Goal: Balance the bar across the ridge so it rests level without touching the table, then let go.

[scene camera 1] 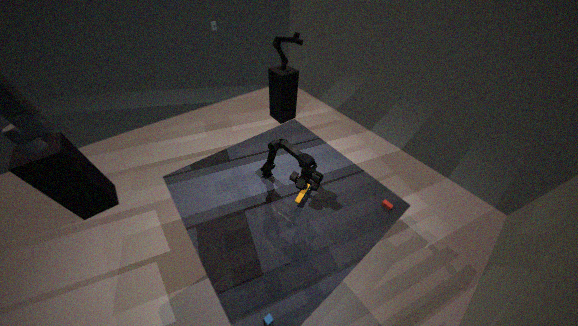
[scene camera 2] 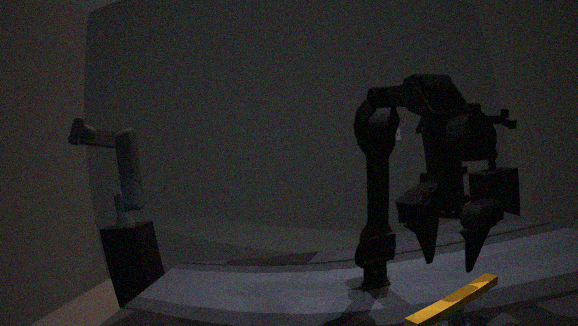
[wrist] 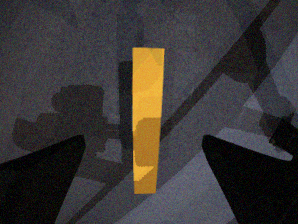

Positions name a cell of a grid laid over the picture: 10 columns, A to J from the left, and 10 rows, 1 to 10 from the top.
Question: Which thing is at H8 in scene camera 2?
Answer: My gripper.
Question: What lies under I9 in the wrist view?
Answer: My gripper.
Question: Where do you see a bar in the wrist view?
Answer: E3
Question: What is my gripper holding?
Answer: Nothing.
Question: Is my gripper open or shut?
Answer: Open.
